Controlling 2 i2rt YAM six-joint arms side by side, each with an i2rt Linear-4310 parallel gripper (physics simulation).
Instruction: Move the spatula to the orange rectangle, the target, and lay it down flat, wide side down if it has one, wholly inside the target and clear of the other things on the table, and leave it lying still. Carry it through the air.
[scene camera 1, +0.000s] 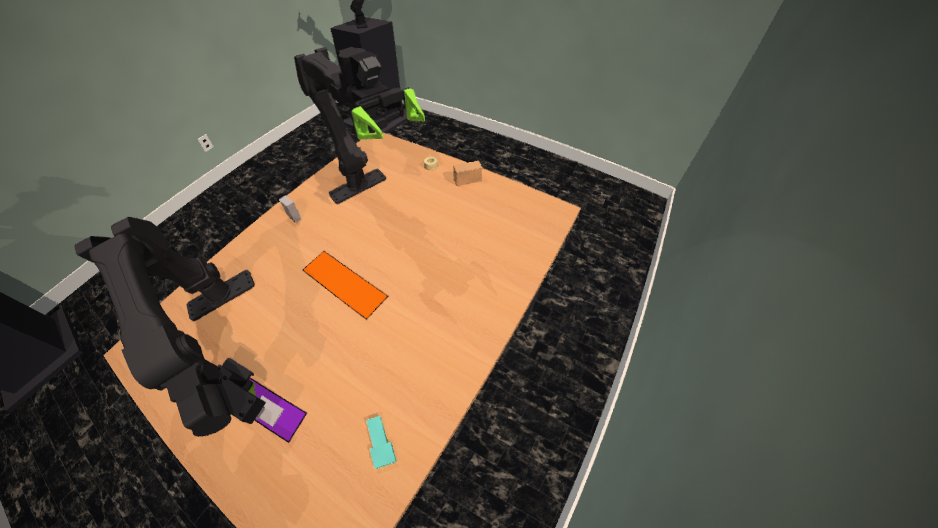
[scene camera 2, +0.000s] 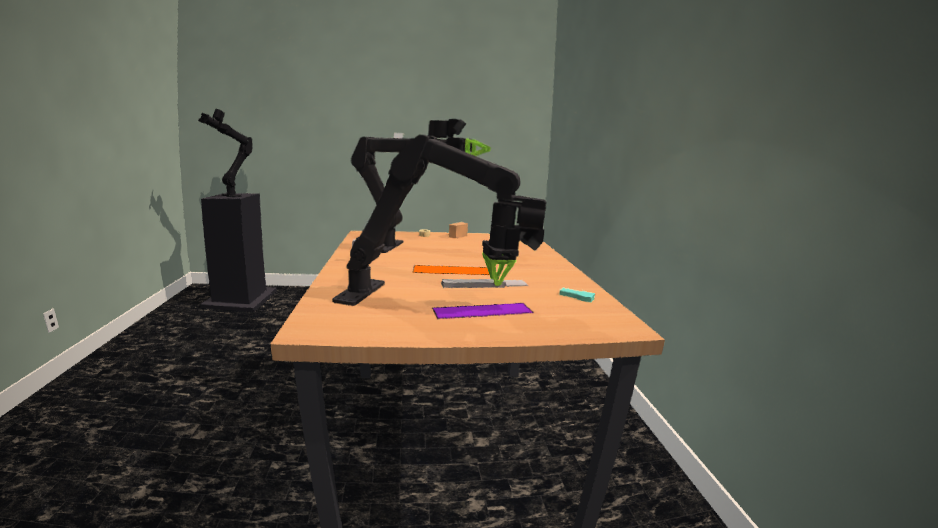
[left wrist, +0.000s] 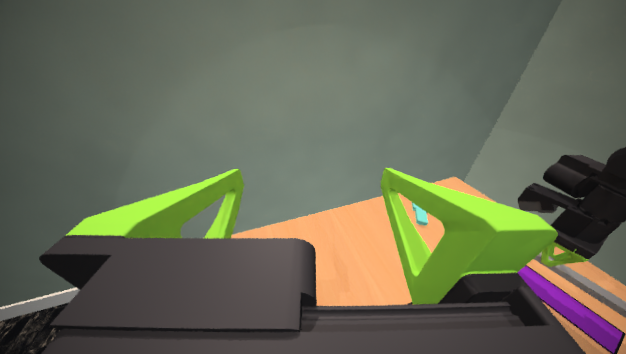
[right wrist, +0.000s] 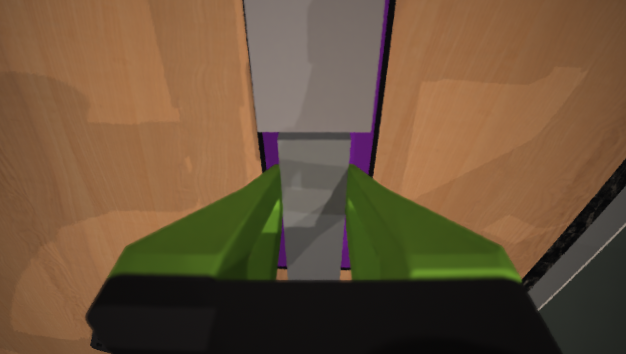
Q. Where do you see a purple rectangle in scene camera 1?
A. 289, 421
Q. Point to my right gripper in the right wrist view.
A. At 314, 177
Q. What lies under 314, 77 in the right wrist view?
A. A grey spatula.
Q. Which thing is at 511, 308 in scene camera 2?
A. A purple rectangle.
